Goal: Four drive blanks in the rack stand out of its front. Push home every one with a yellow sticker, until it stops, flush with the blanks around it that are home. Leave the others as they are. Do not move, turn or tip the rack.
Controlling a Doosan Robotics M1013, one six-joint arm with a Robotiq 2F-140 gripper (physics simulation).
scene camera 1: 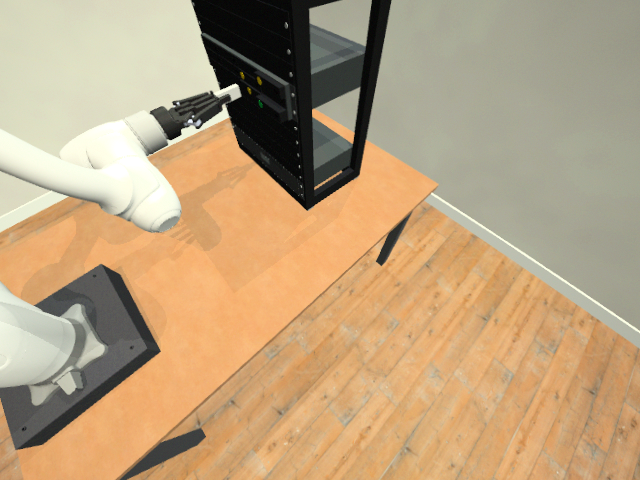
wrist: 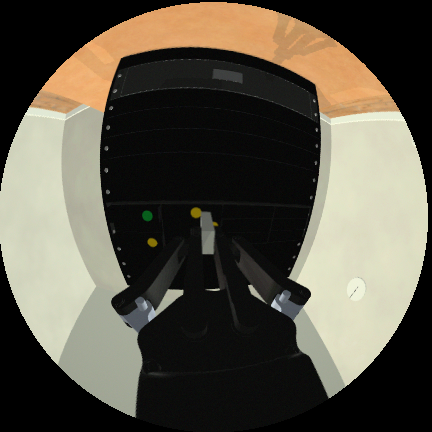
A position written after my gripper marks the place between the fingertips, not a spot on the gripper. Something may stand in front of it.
Observation:
I see my gripper (scene camera 1: 238, 90) and a black rack (scene camera 1: 300, 66).
The black rack shows as well in the wrist view (wrist: 194, 129). My gripper is seen too in the wrist view (wrist: 204, 220).

